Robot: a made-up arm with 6 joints. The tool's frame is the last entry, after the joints.
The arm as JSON. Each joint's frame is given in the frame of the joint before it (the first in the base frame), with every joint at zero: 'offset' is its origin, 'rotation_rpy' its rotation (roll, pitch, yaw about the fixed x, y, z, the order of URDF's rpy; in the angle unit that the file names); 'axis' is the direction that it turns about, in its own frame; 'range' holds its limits. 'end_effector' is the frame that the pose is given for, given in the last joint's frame.
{
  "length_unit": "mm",
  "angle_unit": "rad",
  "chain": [
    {
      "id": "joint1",
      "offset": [
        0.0,
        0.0,
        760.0
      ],
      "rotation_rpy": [
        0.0,
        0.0,
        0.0
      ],
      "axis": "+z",
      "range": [
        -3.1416,
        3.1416
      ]
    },
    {
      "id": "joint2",
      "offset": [
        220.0,
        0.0,
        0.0
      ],
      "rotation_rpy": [
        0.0,
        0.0,
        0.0
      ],
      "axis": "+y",
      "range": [
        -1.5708,
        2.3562
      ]
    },
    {
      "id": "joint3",
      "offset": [
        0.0,
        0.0,
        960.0
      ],
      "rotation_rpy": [
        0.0,
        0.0,
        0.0
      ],
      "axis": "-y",
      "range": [
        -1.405,
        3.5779
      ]
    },
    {
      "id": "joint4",
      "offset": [
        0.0,
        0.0,
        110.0
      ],
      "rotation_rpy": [
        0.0,
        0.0,
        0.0
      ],
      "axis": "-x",
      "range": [
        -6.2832,
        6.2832
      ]
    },
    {
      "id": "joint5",
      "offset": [
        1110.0,
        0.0,
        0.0
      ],
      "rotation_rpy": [
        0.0,
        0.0,
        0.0
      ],
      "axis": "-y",
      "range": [
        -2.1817,
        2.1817
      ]
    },
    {
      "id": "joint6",
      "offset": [
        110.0,
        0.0,
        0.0
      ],
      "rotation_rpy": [
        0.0,
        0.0,
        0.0
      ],
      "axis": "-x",
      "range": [
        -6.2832,
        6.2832
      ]
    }
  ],
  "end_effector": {
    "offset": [
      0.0,
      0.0,
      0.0
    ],
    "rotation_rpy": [
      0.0,
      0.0,
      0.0
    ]
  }
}
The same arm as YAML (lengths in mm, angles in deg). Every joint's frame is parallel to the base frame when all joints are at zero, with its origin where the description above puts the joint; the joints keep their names.
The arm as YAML. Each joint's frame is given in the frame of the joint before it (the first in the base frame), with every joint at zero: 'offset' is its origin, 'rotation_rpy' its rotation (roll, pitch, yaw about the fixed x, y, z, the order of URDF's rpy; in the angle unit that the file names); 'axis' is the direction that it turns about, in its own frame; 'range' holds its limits. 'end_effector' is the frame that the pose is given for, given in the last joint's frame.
length_unit: mm
angle_unit: deg
chain:
  - id: joint1
    offset: [0.0, 0.0, 760.0]
    rotation_rpy: [0.0, 0.0, 0.0]
    axis: "+z"
    range: [-180.0, 180.0]
  - id: joint2
    offset: [220.0, 0.0, 0.0]
    rotation_rpy: [0.0, 0.0, 0.0]
    axis: "+y"
    range: [-90.0, 135.0]
  - id: joint3
    offset: [0.0, 0.0, 960.0]
    rotation_rpy: [0.0, 0.0, 0.0]
    axis: "-y"
    range: [-80.5, 205.0]
  - id: joint4
    offset: [0.0, 0.0, 110.0]
    rotation_rpy: [0.0, 0.0, 0.0]
    axis: "-x"
    range: [-360.0, 360.0]
  - id: joint5
    offset: [1110.0, 0.0, 0.0]
    rotation_rpy: [0.0, 0.0, 0.0]
    axis: "-y"
    range: [-125.0, 125.0]
  - id: joint6
    offset: [110.0, 0.0, 0.0]
    rotation_rpy: [0.0, 0.0, 0.0]
    axis: "-x"
    range: [-360.0, 360.0]
end_effector:
  offset: [0.0, 0.0, 0.0]
  rotation_rpy: [0.0, 0.0, 0.0]

